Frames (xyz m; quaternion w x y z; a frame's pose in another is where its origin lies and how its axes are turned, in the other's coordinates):
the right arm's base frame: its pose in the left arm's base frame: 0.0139 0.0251 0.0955 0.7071 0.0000 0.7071 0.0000
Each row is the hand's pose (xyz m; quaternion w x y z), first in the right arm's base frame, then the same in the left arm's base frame.
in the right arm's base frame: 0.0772 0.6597 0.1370 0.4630 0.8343 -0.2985 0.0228
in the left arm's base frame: 0.1509 0.6848 0.0183 0.5384 0.6060 0.1163 -0.5738
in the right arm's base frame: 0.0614 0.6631 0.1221 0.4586 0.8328 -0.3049 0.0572
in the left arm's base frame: 0.1360 0.6882 0.0341 0.5398 0.6293 0.1087 -0.5484
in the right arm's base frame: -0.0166 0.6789 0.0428 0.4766 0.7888 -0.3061 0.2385
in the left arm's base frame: 0.0567 0.7040 0.1121 0.5535 0.7264 0.1206 -0.3891
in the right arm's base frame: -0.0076 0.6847 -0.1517 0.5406 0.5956 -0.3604 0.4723
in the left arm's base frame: -0.1378 0.7098 0.1031 0.6371 0.7551 0.1274 -0.0872
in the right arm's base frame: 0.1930 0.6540 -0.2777 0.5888 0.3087 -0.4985 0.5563
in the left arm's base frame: -0.2638 0.6791 -0.0975 0.7689 0.6117 0.0639 0.1751
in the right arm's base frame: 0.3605 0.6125 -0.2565 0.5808 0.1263 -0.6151 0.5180
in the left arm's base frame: -0.2426 0.6376 -0.2650 0.8456 0.4556 -0.0243 0.2770
